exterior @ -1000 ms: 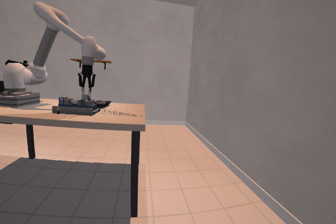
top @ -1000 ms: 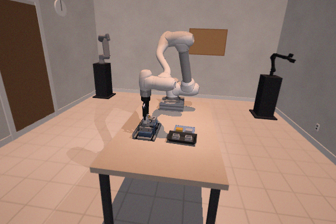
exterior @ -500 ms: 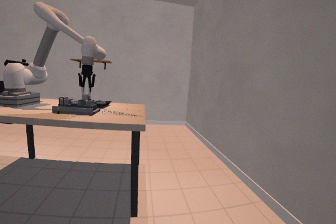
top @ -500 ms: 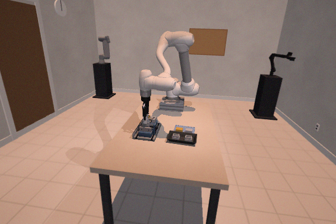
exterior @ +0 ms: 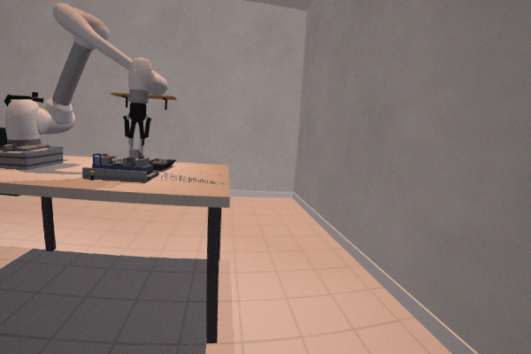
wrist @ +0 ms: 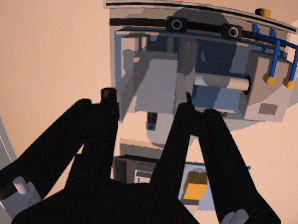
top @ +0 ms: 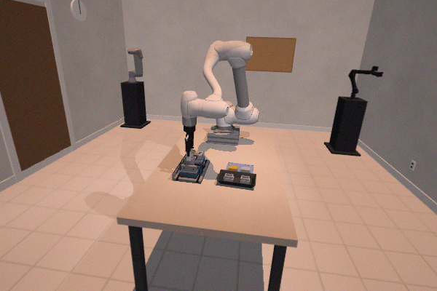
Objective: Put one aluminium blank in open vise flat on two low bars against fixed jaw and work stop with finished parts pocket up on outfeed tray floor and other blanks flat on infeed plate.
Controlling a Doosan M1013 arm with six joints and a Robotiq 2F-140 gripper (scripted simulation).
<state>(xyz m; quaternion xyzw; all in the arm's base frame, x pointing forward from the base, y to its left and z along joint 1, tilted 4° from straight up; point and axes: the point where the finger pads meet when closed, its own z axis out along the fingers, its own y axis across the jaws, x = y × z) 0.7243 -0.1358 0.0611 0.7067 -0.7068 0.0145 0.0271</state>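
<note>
The piston rod is 9 cm behind my hand, 8 cm below it and 1 cm to the left of it. From my hand the other things lie so: vise: 12 cm below, 7 cm behind, 1 cm to the left; brass blank: 28 cm to the left, 13 cm below, 10 cm behind; grey aluminium blank: 4 cm below.
</note>
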